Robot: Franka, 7 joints.
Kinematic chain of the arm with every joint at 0, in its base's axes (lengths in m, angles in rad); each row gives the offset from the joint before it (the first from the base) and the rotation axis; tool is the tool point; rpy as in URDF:
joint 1: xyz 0 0 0.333 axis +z
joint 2: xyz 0 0 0 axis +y
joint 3: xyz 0 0 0.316 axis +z
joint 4: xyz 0.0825 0 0 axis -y
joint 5: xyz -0.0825 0 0.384 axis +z
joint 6: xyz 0 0 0 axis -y
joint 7: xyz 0.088 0 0 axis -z
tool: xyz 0 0 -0.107 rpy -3.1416 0 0
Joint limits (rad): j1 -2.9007..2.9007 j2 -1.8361..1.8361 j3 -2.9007..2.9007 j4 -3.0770..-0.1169 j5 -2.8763..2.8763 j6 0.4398..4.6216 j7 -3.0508..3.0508
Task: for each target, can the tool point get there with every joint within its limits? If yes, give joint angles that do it. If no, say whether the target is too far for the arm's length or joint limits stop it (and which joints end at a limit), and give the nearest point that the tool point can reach.
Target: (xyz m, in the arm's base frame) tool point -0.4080 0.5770 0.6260
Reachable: yes | joints -1.5816 -0.5182 -2.3524 -1.1983 -2.3701 2.8998 -1.1673
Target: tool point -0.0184 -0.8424 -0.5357
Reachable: no: too far | nearest point -0.0134 -0.6130 -0.2460 | short by 0.370 m
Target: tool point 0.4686 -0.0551 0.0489
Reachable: yes | joints -0.9813 1.1573 0.7347 -1.8357 0.0846 1.5181 -0.0630
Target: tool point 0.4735 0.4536 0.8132
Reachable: yes | joints 0.2685 0.5426 1.1306 -0.8356 -1.6261 1.7472 2.0214
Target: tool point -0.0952 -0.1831 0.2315
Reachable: yes | joints -0.8991 -1.4309 -2.3594 -2.8086 0.5722 1.2039 2.1969
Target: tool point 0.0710 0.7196 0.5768
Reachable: yes | joints 1.2899 0.6203 0.2536 -0.8596 0.1696 1.6080 0.7710
